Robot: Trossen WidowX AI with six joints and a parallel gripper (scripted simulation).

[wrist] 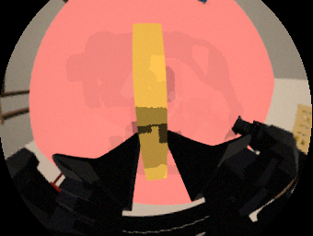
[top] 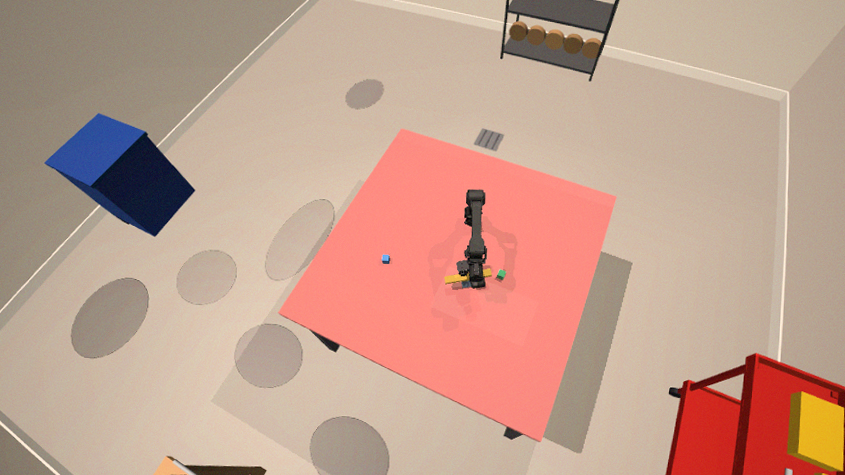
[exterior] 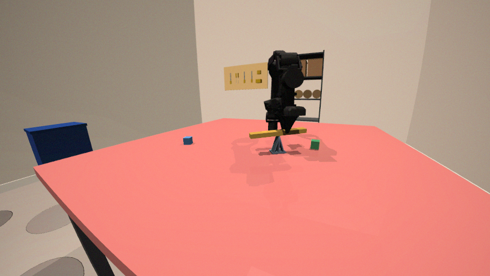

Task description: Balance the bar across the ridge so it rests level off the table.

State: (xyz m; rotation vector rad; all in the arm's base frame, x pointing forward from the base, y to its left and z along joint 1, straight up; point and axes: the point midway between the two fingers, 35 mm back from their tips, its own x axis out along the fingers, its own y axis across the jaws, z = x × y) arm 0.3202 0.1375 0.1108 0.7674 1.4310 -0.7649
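Right now the yellow bar is 20 mm ahead of my gripper tip and 20 mm to the right of it. Also, from my gripper tip: small green cube 80 mm behind, 110 mm to the left, 60 mm below; then small blue cube 70 mm ahead, 440 mm to the right, 60 mm below.
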